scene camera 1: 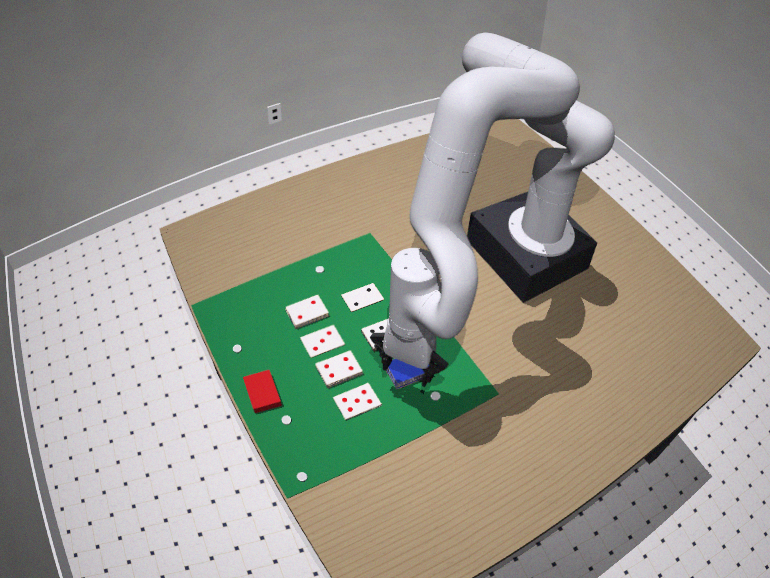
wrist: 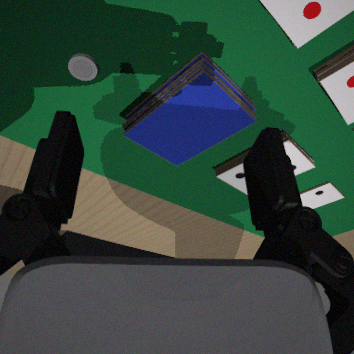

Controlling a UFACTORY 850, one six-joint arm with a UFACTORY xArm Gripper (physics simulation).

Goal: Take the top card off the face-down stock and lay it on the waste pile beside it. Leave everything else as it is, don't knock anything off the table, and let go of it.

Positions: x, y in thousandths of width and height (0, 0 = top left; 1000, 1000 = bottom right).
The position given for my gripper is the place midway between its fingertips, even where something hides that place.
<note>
In view: my gripper (scene camera 1: 528, 646), a red block (scene camera 1: 338, 669) and a green mat (scene camera 1: 415, 766).
My gripper also shows in the wrist view (wrist: 476, 388). The green mat shows as well in the wrist view (wrist: 383, 154). The wrist view misses the red block: it is out of frame.
</note>
